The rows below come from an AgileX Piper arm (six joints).
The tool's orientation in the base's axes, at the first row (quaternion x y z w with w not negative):
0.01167 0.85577 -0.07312 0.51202
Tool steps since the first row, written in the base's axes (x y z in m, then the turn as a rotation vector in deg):
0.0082 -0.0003 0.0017 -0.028 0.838 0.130
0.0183 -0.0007 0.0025 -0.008 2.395 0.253
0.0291 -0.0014 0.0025 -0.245 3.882 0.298
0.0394 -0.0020 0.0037 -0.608 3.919 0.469
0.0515 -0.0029 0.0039 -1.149 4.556 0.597
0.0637 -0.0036 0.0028 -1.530 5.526 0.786
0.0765 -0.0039 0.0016 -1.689 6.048 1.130
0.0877 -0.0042 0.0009 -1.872 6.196 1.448
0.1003 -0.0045 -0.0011 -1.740 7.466 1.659
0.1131 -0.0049 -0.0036 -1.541 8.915 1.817
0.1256 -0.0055 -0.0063 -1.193 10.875 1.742
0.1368 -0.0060 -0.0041 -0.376 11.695 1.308
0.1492 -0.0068 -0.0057 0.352 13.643 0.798
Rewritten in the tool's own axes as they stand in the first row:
-0.0054 0.0003 0.0064 -0.147 0.811 -0.200
-0.0109 0.0008 0.0149 -0.350 2.339 -0.453
-0.0160 0.0011 0.0245 -0.358 3.782 -0.885
-0.0219 0.0013 0.0330 -0.338 3.765 -1.287
-0.0277 0.0016 0.0436 -0.228 4.329 -1.907
-0.0325 0.0022 0.0549 -0.266 5.231 -2.461
-0.0376 0.0032 0.0667 -0.521 5.694 -2.832
-0.0423 0.0041 0.0769 -0.722 5.787 -3.160
-0.0465 0.0052 0.0889 -1.039 7.031 -3.317
-0.0503 0.0063 0.1013 -1.352 8.465 -3.415
-0.0539 0.0072 0.1135 -1.560 10.445 -3.344
-0.0611 0.0075 0.1224 -1.612 11.383 -2.540
-0.0656 0.0081 0.1341 -1.617 13.436 -1.934

